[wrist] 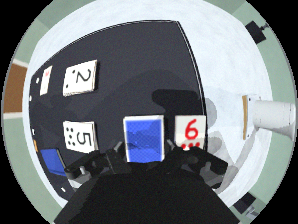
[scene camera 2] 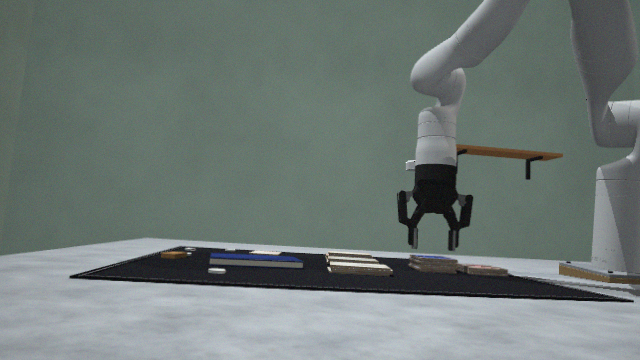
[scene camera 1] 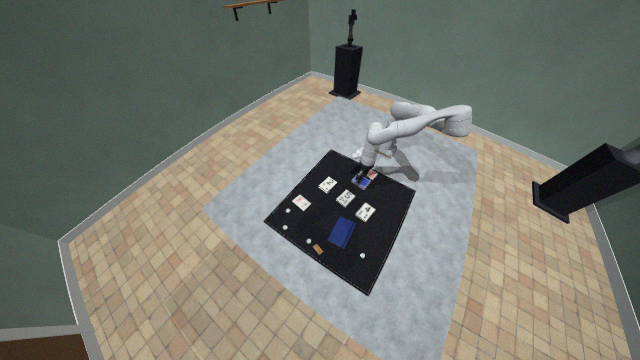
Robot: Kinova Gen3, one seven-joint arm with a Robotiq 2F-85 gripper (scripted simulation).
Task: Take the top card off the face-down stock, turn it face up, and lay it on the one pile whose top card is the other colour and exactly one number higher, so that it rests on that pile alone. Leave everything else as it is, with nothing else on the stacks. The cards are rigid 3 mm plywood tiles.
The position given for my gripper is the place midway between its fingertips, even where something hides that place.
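Visible in scene camera 2: my gripper point(scene camera 2: 432, 249). The wrist view likewise shows my gripper point(wrist: 144, 147).
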